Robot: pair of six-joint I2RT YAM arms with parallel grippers.
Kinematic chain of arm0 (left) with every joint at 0, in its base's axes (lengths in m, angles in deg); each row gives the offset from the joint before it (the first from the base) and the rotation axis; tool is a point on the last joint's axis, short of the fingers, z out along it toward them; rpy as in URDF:
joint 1: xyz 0 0 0.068 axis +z
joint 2: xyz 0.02 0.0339 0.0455 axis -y
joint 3: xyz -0.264 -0.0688 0 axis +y
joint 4: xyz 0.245 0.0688 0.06 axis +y
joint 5: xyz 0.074 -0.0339 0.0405 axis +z
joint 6: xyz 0.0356 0 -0.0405 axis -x
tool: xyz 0 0 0 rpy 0 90 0
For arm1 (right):
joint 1: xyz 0 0 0.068 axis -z
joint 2: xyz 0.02 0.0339 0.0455 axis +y
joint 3: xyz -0.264 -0.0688 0 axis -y
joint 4: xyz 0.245 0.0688 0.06 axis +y
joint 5: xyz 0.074 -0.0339 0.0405 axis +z
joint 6: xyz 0.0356 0 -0.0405 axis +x
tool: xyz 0 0 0 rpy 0 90 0
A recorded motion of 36 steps. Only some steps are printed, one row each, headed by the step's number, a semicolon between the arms.
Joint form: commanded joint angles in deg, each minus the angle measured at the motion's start. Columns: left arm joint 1, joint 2, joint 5, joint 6, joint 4, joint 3; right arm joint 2, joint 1, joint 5, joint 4, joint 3, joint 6.
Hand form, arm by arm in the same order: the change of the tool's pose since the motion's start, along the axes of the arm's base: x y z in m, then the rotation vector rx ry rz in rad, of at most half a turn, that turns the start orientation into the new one. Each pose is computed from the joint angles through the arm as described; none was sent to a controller.
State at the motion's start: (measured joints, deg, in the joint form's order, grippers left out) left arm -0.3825 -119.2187 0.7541 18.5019 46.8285 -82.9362; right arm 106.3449 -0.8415 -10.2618 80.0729 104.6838 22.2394
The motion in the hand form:
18: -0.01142 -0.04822 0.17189 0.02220 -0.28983 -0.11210; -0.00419 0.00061 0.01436 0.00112 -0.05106 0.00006
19: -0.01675 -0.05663 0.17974 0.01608 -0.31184 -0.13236; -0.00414 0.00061 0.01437 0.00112 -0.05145 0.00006
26: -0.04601 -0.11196 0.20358 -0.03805 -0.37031 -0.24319; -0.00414 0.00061 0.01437 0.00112 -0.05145 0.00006
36: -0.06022 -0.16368 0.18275 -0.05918 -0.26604 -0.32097; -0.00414 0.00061 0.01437 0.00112 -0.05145 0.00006
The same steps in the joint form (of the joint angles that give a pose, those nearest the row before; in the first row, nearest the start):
18: -7.41 12.68 2.60 0.26 16.20 -19.98; -1.55 -0.11 0.00 -0.22 1.13 0.11
19: -8.76 13.86 2.60 0.42 16.19 -20.04; -1.55 -0.11 0.00 -0.24 1.14 0.11
26: -18.03 17.77 2.40 3.30 16.68 -20.04; -1.55 -0.11 0.00 -0.24 1.14 0.11
36: -26.25 14.82 2.19 7.37 19.41 -19.93; -1.55 -0.11 0.00 -0.24 1.14 0.11

